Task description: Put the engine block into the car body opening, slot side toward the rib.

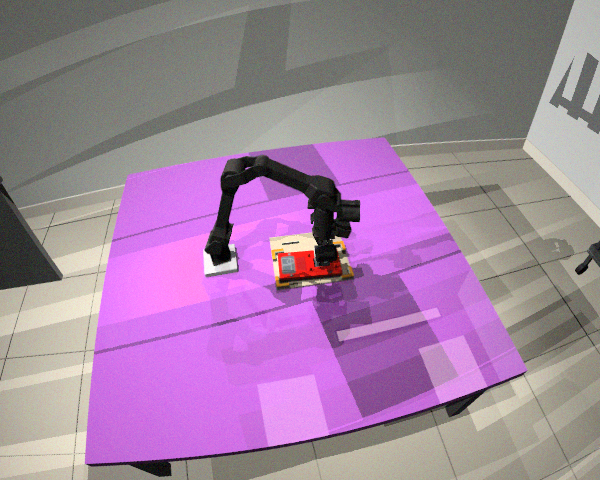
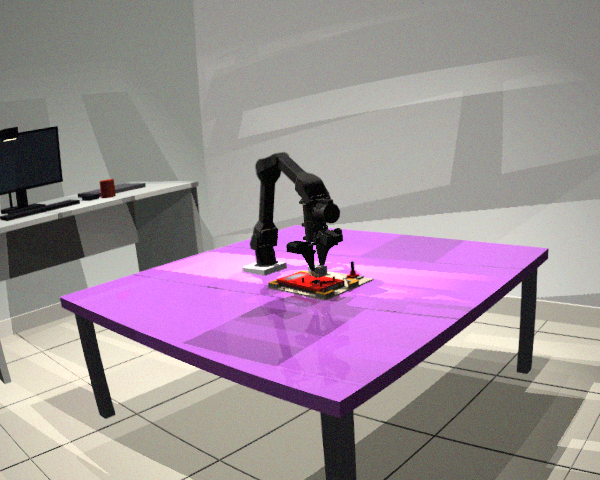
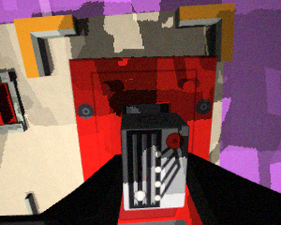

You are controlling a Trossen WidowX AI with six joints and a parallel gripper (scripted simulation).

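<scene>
The grey engine block lies 1 cm below my gripper tip.
</scene>
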